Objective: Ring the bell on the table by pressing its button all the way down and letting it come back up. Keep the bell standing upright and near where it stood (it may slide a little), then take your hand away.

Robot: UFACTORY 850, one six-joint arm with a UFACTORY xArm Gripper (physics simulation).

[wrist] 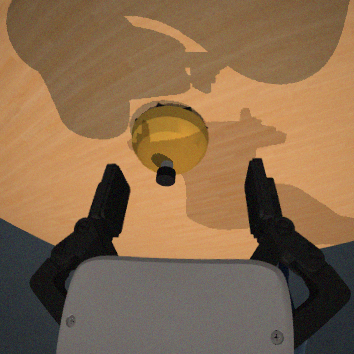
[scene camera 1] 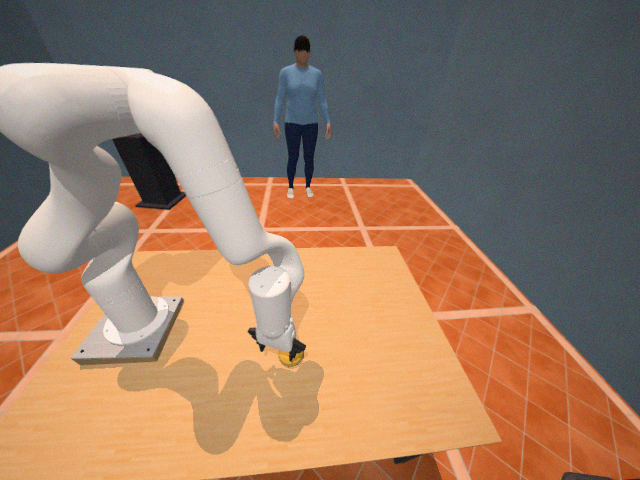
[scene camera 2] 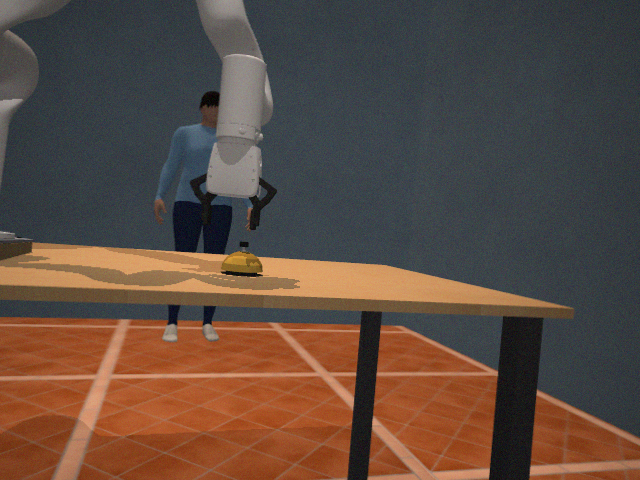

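A yellow dome bell (scene camera 1: 291, 360) (scene camera 2: 241, 264) (wrist: 170, 137) stands upright on the wooden table (scene camera 1: 392, 382) (scene camera 2: 336, 284). Its black button (scene camera 2: 244, 244) (wrist: 166, 176) is up on a short grey stem. In the first scene view the gripper hides the button and part of the dome. My gripper (scene camera 1: 277, 352) (scene camera 2: 230, 225) (wrist: 183, 173) is open and empty, pointing down. Its fingertips are a little above the height of the button and apart from the bell. In the wrist view the button shows between the two spread fingers, nearer the left one.
The arm's grey base plate (scene camera 1: 118, 351) is bolted at the left of the table. A person in a blue top (scene camera 1: 301, 95) (scene camera 2: 193, 155) stands on the floor behind the table. A black stand (scene camera 1: 149, 173) is at the back left. The arm's shadows fall around the bell.
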